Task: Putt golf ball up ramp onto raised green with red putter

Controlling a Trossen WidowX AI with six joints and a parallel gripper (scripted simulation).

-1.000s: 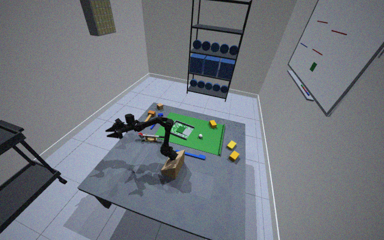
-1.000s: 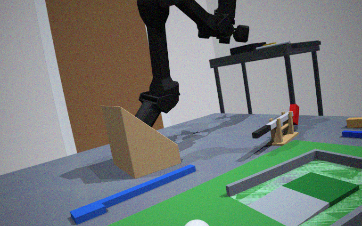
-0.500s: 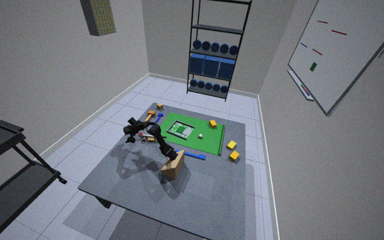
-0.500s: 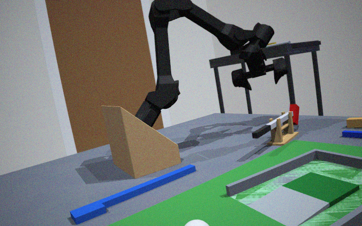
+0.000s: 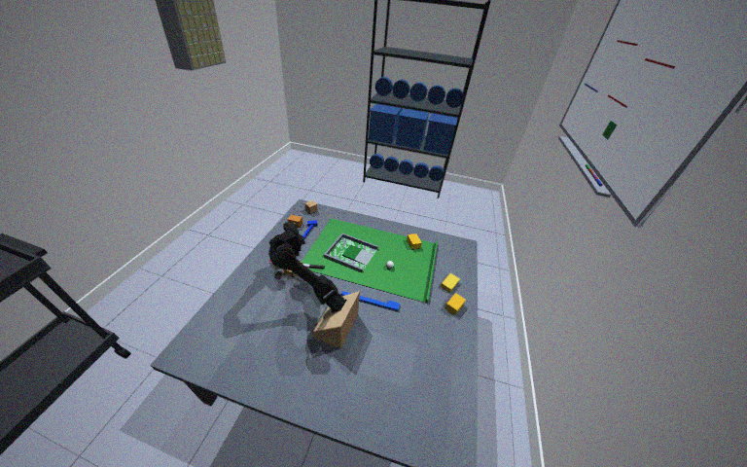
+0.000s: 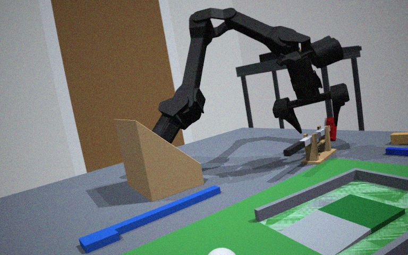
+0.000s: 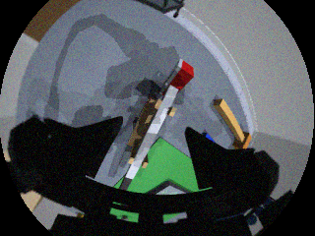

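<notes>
My gripper tip is now 3 cm to the left of the red putter, 1 cm short of it and 1 cm above it. Round my gripper tip: white golf ball (48 cm to the right, 29 cm ahead, 5 cm below); then blue putter (29 cm ahead, 10 cm to the left, 6 cm below); then wooden stand (4 cm below, 2 cm to the right, 1 cm ahead).
</notes>
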